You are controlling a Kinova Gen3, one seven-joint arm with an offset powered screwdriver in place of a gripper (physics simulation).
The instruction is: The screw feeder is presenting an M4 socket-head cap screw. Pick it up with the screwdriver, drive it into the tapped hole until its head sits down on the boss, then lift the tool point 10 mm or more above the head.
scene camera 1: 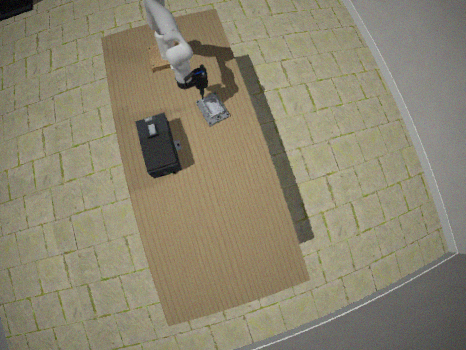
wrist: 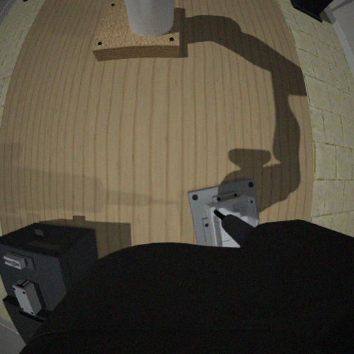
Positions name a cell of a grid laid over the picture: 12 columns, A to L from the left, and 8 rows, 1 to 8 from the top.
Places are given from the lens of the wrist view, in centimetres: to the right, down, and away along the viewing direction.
grey fixture plate (wrist: G5): 4, 6, 32
